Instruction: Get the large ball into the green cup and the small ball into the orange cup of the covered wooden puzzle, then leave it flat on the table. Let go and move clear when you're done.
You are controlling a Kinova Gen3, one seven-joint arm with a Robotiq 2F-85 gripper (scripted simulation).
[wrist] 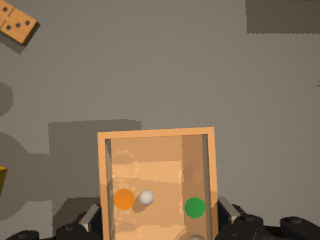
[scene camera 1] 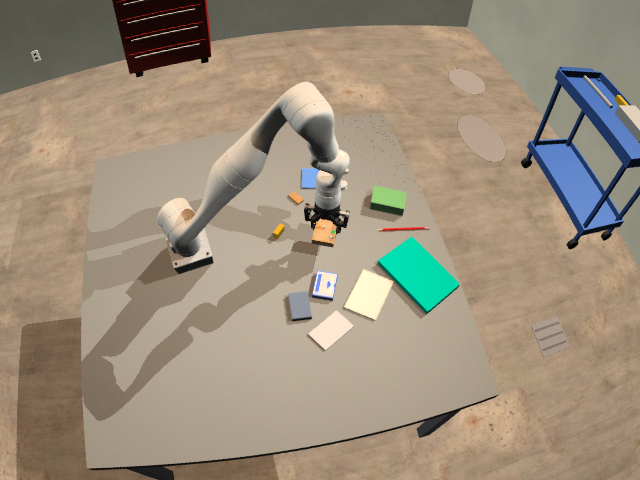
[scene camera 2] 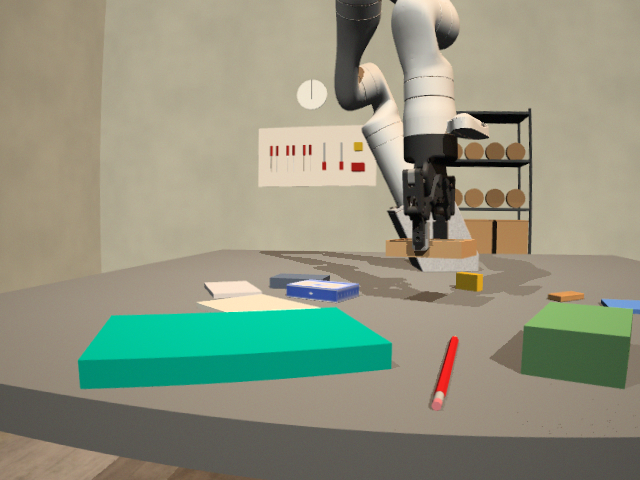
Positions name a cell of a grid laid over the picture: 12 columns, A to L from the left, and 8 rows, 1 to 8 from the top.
A green block shows in scene camera 1 (H4) and in scene camera 2 (K6); in the wrist view it is out of frame. A teal book shows in scene camera 1 (H5) and in scene camera 2 (C6); in the wrist view it is out of frame. A cream sheet shows in scene camera 1 (G5) and in scene camera 2 (E6); in the wrist view it is out of frame.
